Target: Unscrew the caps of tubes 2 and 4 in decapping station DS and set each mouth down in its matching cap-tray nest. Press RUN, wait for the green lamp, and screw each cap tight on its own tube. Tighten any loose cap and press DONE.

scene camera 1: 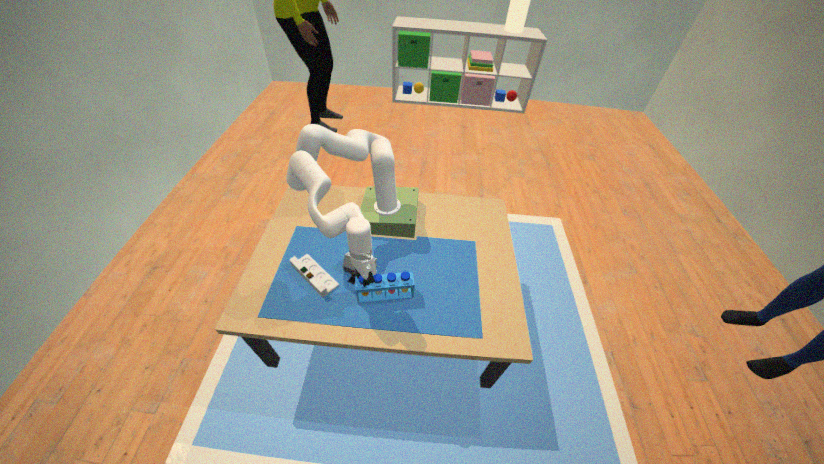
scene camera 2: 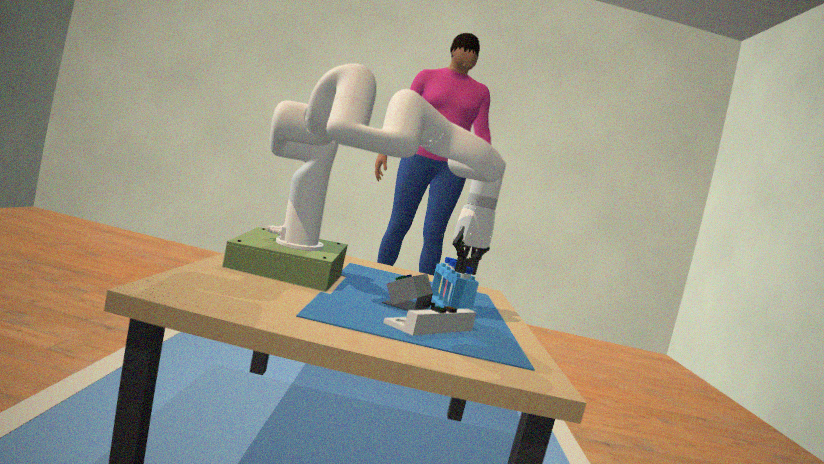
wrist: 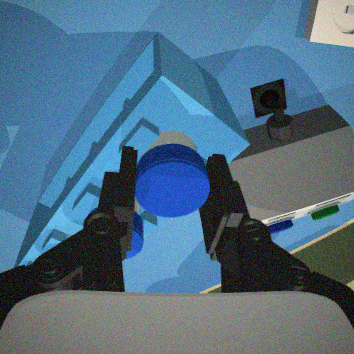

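Seen in the pictures: gripper, fingertip midpoint: (scene camera 1: 364,280) (scene camera 2: 464,273) (wrist: 169,172); arm's base, origin of the base link: (scene camera 1: 387,206) (scene camera 2: 299,244).
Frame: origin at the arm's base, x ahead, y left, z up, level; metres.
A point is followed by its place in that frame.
The blue tube rack (scene camera 1: 385,298) @[x 0.448, y -0.007, z -0.073 m] (scene camera 2: 462,292) @[x 0.428, y -0.118, z -0.016 m] (wrist: 175,105) @[x 0.449, y -0.109, z 0.018 m] stands on the mat with blue-capped tubes in a row. My gripper (scene camera 1: 363,280) @[x 0.430, y -0.085, z 0.030 m] (scene camera 2: 469,268) @[x 0.430, y -0.085, z 0.030 m] (wrist: 169,172) @[x 0.430, y -0.085, z 0.030 m] points down over the rack's left end in scene camera 1. It is shut on the blue cap (wrist: 172,182) @[x 0.435, y -0.091, z 0.046 m] of the end tube, with the pale tube neck (wrist: 175,138) @[x 0.439, y -0.099, z 0.024 m] showing beyond the cap. A neighbouring cap (wrist: 135,237) @[x 0.420, y -0.047, z 0.044 m] is partly hidden by a finger. The white cap tray (scene camera 1: 320,286) @[x 0.414, y -0.259, z -0.032 m] (scene camera 2: 442,323) @[x 0.349, y -0.342, z -0.055 m] (wrist: 324,31) @[x 0.380, y -0.210, z -0.067 m] lies apart from the rack. Tube numbers cannot be read.
A grey box (scene camera 2: 410,289) @[x 0.289, y -0.174, z -0.026 m] (wrist: 300,172) @[x 0.324, y -0.128, z -0.017 m] stands close to the rack; its blue button (wrist: 281,226) @[x 0.294, y -0.088, z -0.004 m] and green button (wrist: 325,212) @[x 0.276, y -0.124, z -0.004 m] show in the wrist view. A dark square fitting (wrist: 269,97) @[x 0.361, y -0.144, z -0.072 m] is beside it. The arm's green base (scene camera 1: 392,229) @[x 0.114, y 0.023, z -0.034 m] (scene camera 2: 282,266) @[x -0.023, y -0.124, z -0.044 m] is behind the mat.
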